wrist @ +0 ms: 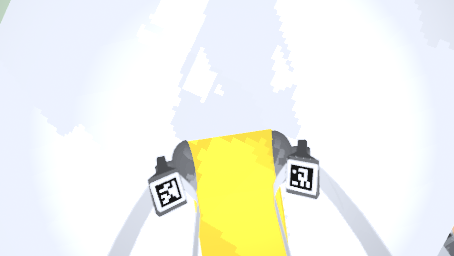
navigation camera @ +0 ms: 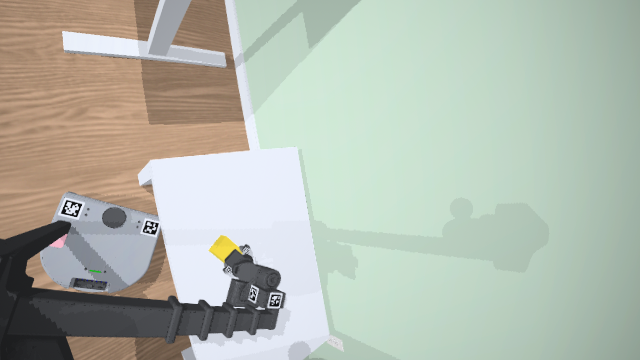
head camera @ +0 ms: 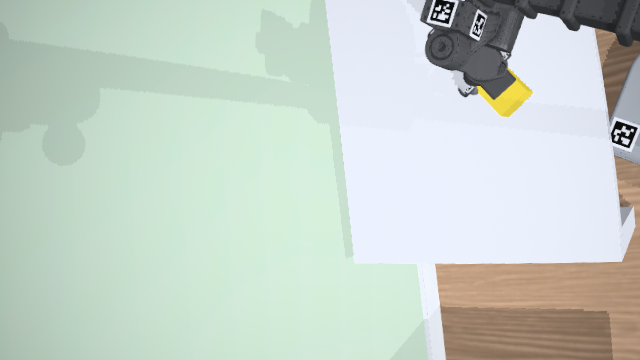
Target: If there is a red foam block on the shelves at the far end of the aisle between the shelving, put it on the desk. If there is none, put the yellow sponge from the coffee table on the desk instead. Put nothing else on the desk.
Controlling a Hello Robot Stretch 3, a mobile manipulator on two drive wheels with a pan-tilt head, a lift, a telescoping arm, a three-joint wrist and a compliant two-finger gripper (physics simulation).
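Seen in the pictures: gripper, fingertip midpoint: (wrist: 230,152); robot's base, origin of the base link: (navigation camera: 113,216).
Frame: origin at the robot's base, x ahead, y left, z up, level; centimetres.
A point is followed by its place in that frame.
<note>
The yellow sponge (head camera: 512,101) {x 1.0, y -28.9, z 49.6 cm} (navigation camera: 222,246) {x 0.7, y -29.6, z 49.6 cm} (wrist: 240,205) {x -1.2, y -32.9, z 49.7 cm} is between the two fingertips of my gripper (head camera: 487,75) {x -2.2, y -36.5, z 47.0 cm} (navigation camera: 236,259) {x -2.2, y -36.5, z 47.0 cm} (wrist: 230,152) {x -2.2, y -36.5, z 47.0 cm}. My gripper is shut on it, with a fingertip against each side. The sponge is over the white desk top (head camera: 475,200) {x 20.7, y -30.3, z 45.0 cm} (navigation camera: 225,195) {x 16.9, y -27.6, z 45.0 cm} (wrist: 240,100) {x -5.3, y -40.0, z 45.0 cm}, inside its edges. It looks close above the surface; whether its underside touches is hidden. The gripper body covers part of the sponge in the head and navigation views. A red foam block, the shelves and the coffee table do not show in these views.
My grey base (head camera: 632,100) {x -7.7, y -13.8, z 16.0 cm} (navigation camera: 100,245) {x -10.1, y 1.1, z 16.0 cm} stands close beside the desk's long edge. My dark arm (head camera: 575,12) {x -8.7, y -15.9, z 81.9 cm} (navigation camera: 145,317) {x -9.7, y -6.9, z 82.1 cm} reaches across the desk. A pale green wall (head camera: 200,225) {x 36.1, y -61.1, z 82.8 cm} (navigation camera: 450,125) {x 43.8, y -56.6, z 105.1 cm} runs along the far edge. A white leg frame (navigation camera: 107,45) stands on the wooden floor (navigation camera: 60,110) {x 33.4, y 31.9, z 0.0 cm}.
</note>
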